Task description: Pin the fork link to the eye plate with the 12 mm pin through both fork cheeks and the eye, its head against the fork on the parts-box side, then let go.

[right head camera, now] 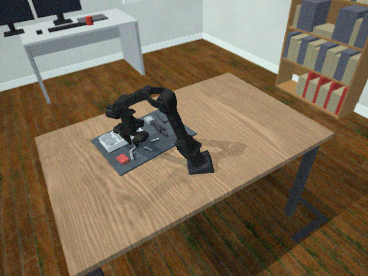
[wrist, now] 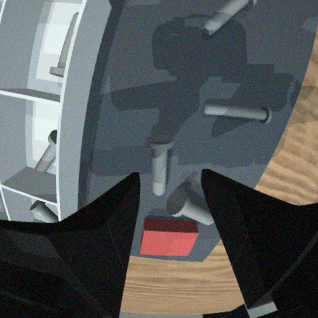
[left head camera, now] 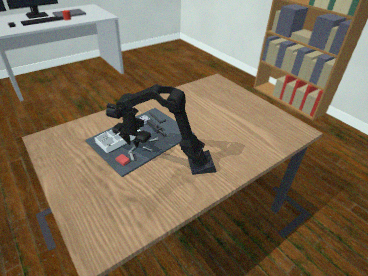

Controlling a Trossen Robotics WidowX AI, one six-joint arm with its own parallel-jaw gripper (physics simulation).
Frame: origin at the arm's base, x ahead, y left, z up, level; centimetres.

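Seen in the pictures: gripper, fingertip midpoint: [right head camera: 134, 145] [wrist: 170, 176] [left head camera: 133, 145]; arm's base, link origin: [right head camera: 198, 161] [left head camera: 200, 161].
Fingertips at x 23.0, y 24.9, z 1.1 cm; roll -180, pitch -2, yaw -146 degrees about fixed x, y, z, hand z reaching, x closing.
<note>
Offsets run from my fingertips to a thing's top centre. "spot": to the spot under its first point. Level surfaces: height alone.
My gripper [left head camera: 134, 142] [right head camera: 136, 142] [wrist: 170, 176] is partly open and empty above the mat. In the wrist view a grey pin {dx +0.3, dy +0.7, dz -0.9 cm} [wrist: 159, 172] lies between and beyond the fingertips, head away from me. A thicker pin {dx -4.9, dy +2.7, dz -0.4 cm} [wrist: 197, 211] lies by the right fingertip, partly hidden. A slimmer pin {dx -2.4, dy -6.4, dz -1.5 cm} [wrist: 235, 111] lies to the right, and another pin {dx +2.6, dy -11.7, dz -1.1 cm} [wrist: 227, 19] lies at the top. I cannot tell which is 12 mm. The dark fork link {dx +7.3, dy -17.8, dz -0.5 cm} [left head camera: 160, 130] [right head camera: 162, 128] lies beyond the gripper, in line with the eye plate and its white block {spot: dx +19.9, dy -14.4, dz -0.5 cm} [left head camera: 145, 118] [right head camera: 149, 119]; their joint is too small to judge.
The white parts box {dx +11.8, dy +3.9, dz +0.6 cm} [left head camera: 115, 146] [right head camera: 118, 146] [wrist: 72, 125], with pins in its compartments, stands left of the gripper. A red block {dx -4.9, dy +7.3, dz -1.2 cm} [left head camera: 122, 159] [right head camera: 122, 158] [wrist: 167, 242] lies near the corner of the dark mat {dz -2.9 cm} [left head camera: 107, 156] [right head camera: 113, 161] [wrist: 135, 30].
</note>
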